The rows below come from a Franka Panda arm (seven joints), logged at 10 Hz.
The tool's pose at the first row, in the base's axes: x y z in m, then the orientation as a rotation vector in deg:
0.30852, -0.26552, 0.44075, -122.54, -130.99, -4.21
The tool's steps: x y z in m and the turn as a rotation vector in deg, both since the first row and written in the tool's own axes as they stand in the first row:
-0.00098, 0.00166, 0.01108, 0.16, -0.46, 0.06
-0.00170, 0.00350, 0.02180, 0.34, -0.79, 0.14
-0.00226, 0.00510, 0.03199, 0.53, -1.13, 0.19
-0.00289, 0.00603, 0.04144, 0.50, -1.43, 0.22
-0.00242, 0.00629, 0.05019, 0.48, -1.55, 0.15
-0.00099, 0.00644, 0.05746, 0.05, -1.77, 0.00
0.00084, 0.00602, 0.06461, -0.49, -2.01, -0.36
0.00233, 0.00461, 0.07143, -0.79, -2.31, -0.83
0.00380, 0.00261, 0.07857, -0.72, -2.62, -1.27
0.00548, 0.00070, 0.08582, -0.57, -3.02, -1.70
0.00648, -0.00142, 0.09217, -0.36, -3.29, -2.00
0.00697, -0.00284, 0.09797, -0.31, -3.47, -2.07
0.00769, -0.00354, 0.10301, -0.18, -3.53, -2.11
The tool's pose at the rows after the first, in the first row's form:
0.31051, -0.26593, 0.42969, -122.78, -131.10, -3.54
0.31266, -0.26609, 0.41900, -122.95, -131.10, -2.98
0.31455, -0.26612, 0.40885, -123.10, -131.14, -2.40
0.31575, -0.26630, 0.39941, 123.14, 131.11, 2.11
0.31620, -0.26545, 0.39069, 122.99, 131.10, 2.01
0.31643, -0.26372, 0.38349, 122.52, 130.92, 2.26
0.31606, -0.26163, 0.37641, 121.75, 130.88, 2.61
0.31472, -0.25995, 0.36962, 120.92, 131.05, 2.63
0.31281, -0.25833, 0.36249, 120.30, 131.37, 2.22
0.31097, -0.25648, 0.35526, 119.68, 131.68, 1.63
0.30894, -0.25536, 0.34890, 119.30, 131.95, 1.11
0.30764, -0.25473, 0.34309, 119.15, 131.95, 0.86
0.30702, -0.25385, 0.33806, 119.13, 132.02, 0.65

